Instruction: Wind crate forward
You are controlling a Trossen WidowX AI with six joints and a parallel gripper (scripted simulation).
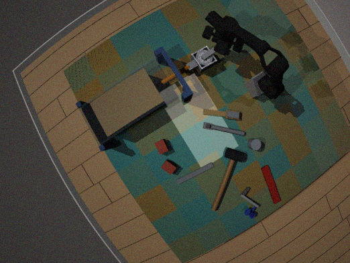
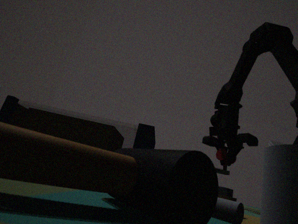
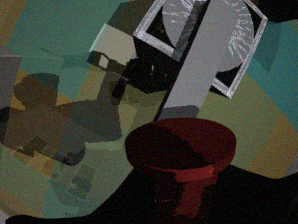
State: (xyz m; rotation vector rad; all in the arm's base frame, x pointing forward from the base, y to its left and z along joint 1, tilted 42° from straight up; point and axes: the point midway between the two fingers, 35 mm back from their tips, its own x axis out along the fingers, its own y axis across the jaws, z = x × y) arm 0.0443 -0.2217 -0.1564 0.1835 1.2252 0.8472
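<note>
Now: the grey winch 8 cm below my gripper tip, 8 cm ahead of it and 1 cm to the right of it. Round my gripper tip: red-knobbed crank: 4 cm ahead, 1 cm below; red knob: 2 cm above; blue steel frame: 26 cm ahead, 2 cm to the right, 1 cm below.
</note>
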